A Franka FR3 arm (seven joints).
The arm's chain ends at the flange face. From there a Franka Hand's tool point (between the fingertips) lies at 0.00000 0.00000 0.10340 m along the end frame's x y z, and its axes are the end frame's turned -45 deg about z.
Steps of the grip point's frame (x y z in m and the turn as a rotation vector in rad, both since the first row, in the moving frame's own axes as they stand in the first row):
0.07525 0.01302 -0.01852 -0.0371 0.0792 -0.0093
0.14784 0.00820 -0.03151 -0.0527 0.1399 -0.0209
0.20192 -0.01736 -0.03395 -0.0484 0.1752 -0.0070
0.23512 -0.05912 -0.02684 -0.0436 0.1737 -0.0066
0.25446 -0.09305 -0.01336 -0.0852 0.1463 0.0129
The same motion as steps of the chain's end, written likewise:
0.05394 -0.04089 -0.01812 0.0298 0.0822 -0.0093
0.09637 -0.09224 -0.03036 0.0617 0.1362 -0.0209
0.11428 -0.14578 -0.03225 0.0897 0.1581 -0.0070
0.10868 -0.19855 -0.02519 0.0920 0.1537 -0.0066
0.09726 -0.24139 -0.01188 0.0432 0.1637 0.0129

